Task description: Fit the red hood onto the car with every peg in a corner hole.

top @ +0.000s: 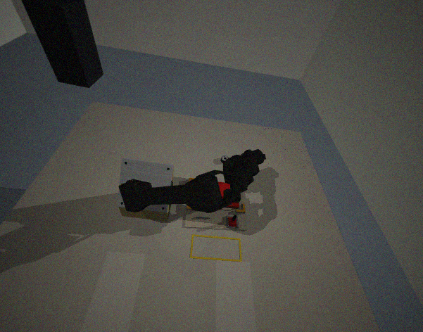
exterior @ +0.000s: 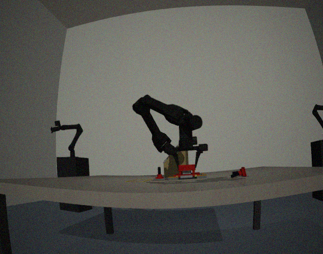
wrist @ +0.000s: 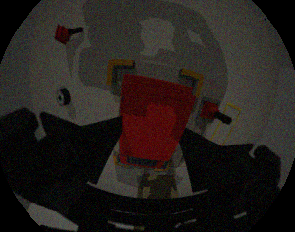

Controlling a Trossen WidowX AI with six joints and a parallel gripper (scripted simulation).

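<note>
Now: gripper tip 10 mm below the red hood. From my gripper tip the other things lie so: grey wheel: 220 mm to the left, 40 mm below, 20 mm behind.
</note>
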